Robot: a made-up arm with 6 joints. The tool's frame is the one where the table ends. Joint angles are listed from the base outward.
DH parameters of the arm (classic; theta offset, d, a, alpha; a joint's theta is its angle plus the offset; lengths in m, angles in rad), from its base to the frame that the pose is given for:
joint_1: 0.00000 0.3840 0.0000 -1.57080
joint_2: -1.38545 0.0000 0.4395 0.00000
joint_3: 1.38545 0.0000 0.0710 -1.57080
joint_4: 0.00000 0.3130 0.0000 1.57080
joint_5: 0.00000 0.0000 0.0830 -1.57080
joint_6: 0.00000 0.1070 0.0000 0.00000
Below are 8 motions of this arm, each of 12 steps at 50 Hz.
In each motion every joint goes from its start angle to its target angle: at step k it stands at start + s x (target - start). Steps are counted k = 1, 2, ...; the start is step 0. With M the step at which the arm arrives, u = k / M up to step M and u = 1 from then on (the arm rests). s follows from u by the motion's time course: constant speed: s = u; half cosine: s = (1 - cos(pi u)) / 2; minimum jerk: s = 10 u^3 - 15 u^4 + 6 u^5.
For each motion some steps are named. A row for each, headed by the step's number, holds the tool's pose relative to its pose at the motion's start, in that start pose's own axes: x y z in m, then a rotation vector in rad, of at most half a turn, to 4 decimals.
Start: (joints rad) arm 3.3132 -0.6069 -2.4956 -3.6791 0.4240 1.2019
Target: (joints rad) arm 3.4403 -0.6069 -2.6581 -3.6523 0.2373 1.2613
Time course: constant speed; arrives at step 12
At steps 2, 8, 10, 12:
2: -0.0105 0.0004 -0.0006 0.0150 -0.0183 0.0281
8: -0.0421 -0.0001 -0.0048 0.0598 -0.0723 0.1158
10: -0.0526 -0.0008 -0.0070 0.0746 -0.0900 0.1461
12: -0.0630 -0.0017 -0.0095 0.0893 -0.1076 0.1769

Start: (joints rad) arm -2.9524 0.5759 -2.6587 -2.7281 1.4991 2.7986
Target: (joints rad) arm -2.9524 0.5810 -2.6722 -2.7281 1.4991 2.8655
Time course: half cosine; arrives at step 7
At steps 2, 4, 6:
2: 0.0002 0.0000 0.0002 -0.0004 0.0014 0.0132
4: 0.0006 -0.0001 0.0007 -0.0014 0.0045 0.0430
6: 0.0009 -0.0002 0.0010 -0.0020 0.0070 0.0668

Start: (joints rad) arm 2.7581 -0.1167 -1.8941 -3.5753 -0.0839 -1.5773
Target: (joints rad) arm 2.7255 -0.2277 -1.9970 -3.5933 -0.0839 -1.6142
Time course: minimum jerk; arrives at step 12
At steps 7, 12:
7: 0.0387 -0.0595 -0.0367 0.1171 0.0801 -0.0397
12: 0.0577 -0.0903 -0.0599 0.1783 0.1239 -0.0618

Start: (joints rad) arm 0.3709 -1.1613 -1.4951 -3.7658 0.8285 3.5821
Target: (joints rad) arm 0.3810 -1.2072 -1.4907 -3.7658 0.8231 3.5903
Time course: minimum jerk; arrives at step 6
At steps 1, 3, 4, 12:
1: 0.0011 0.0000 -0.0002 -0.0002 0.0013 0.0000
3: 0.0154 0.0005 -0.0027 -0.0026 0.0184 -0.0004
4: 0.0243 0.0008 -0.0045 -0.0042 0.0291 -0.0006
12: 0.0307 0.0010 -0.0058 -0.0053 0.0368 -0.0008

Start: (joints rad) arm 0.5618 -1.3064 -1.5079 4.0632 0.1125 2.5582
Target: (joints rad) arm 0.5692 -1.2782 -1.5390 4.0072 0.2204 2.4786
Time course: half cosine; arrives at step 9
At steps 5, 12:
5: 0.0044 0.0063 0.0122 -0.0309 0.0556 -0.0748
12: 0.0078 0.0106 0.0205 -0.0534 0.0945 -0.1272

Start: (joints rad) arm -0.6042 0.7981 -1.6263 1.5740 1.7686 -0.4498
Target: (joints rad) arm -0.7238 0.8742 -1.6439 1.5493 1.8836 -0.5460
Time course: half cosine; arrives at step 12
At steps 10, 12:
10: 0.0009 0.0273 -0.0751 0.0718 0.0074 -0.0499
12: 0.0005 0.0294 -0.0805 0.0773 0.0081 -0.0537

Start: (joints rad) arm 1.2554 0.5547 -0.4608 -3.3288 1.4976 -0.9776
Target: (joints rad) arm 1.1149 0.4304 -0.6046 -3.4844 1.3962 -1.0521
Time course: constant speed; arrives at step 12
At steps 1, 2, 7, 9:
1: 0.0005 -0.0076 0.0033 0.0108 -0.0085 -0.0096
2: 0.0011 -0.0154 0.0064 0.0216 -0.0167 -0.0198
7: 0.0044 -0.0565 0.0195 0.0757 -0.0546 -0.0789
9: 0.0059 -0.0738 0.0234 0.0974 -0.0679 -0.1061

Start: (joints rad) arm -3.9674 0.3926 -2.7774 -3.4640 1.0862 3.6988
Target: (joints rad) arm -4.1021 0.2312 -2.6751 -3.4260 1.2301 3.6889
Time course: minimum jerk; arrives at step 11
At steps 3, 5, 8, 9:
3: 0.0132 0.0051 0.0084 0.0122 0.0184 -0.0170
5: 0.0428 0.0145 0.0268 0.0407 0.0587 -0.0545
8: 0.0906 0.0238 0.0556 0.0899 0.1216 -0.1132
9: 0.0994 0.0248 0.0608 0.0994 0.1330 -0.1239

